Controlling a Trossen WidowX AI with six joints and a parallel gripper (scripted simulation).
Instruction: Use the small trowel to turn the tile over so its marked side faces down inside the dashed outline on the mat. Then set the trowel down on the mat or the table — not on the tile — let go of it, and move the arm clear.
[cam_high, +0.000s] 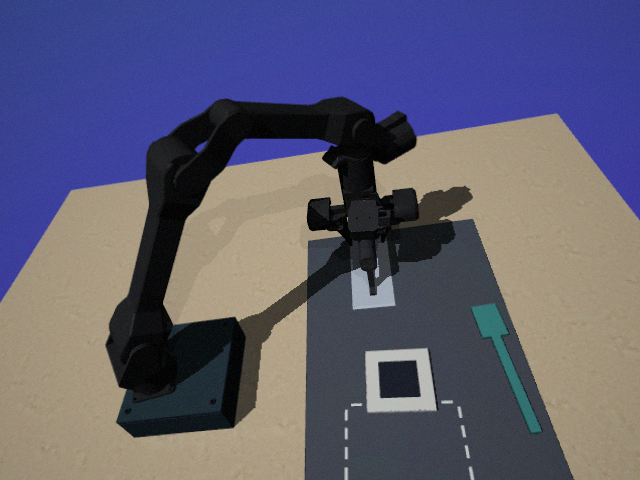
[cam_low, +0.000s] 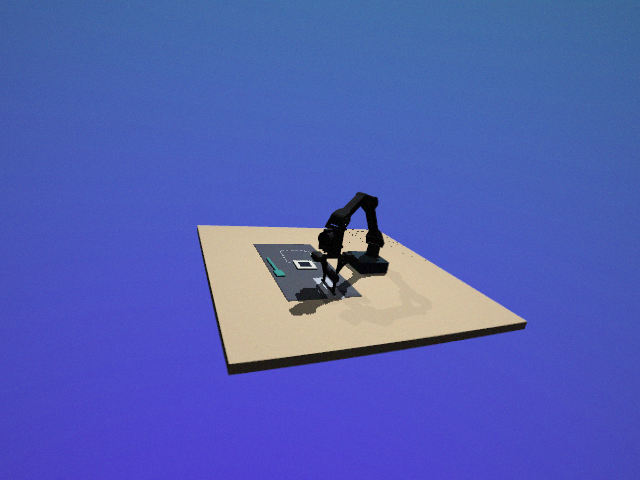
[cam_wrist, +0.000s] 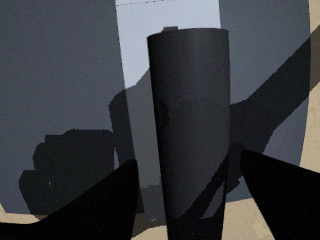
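My gripper tip is now 230 mm to the left of the dark mat, 80 mm above it and 10 mm short of it. Round my gripper tip: teal trowel (230 mm to the right, 150 mm ahead, 60 mm below); tile (240 mm to the right, 60 mm below, 20 mm behind).
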